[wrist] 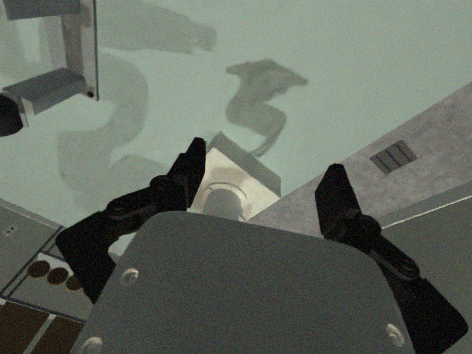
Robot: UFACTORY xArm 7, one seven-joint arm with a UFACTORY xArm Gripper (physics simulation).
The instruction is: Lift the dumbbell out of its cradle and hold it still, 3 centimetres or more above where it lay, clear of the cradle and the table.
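Where they show: gripper, fingertip midpoint: [263, 166]; arm's base, link origin: [225, 198].
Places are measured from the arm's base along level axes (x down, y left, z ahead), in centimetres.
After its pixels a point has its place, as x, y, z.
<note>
My gripper [263, 166] @[-25.8, -28.7, 19.5] is open, with its two black fingers wide apart and nothing between them. At the upper left of the wrist view, partly cut off by the frame, is a pale, frame-like structure [89, 50] @[7.4, 0.2, 44.8] with grey cross blocks; it may be the cradle, but I cannot tell for sure. A black rounded thing [9, 116] @[-12.0, 6.3, 42.3] shows at the left edge beside it; whether it is part of the dumbbell is unclear. No dumbbell can be made out with certainty. Both things lie well to the left of the fingers.
A cream base block [260, 192] @[0.1, -9.8, -3.3] with a grey column [222, 204] @[-6.3, -3.9, 3.3] stands on the pale green surface [350, 60] @[8.2, -39.6, 9.9], beyond the fingers. Shadows of the arm fall on that surface. A grey strip with a dark grate [393, 157] is at the right. Brown discs [58, 275] show at the lower left.
</note>
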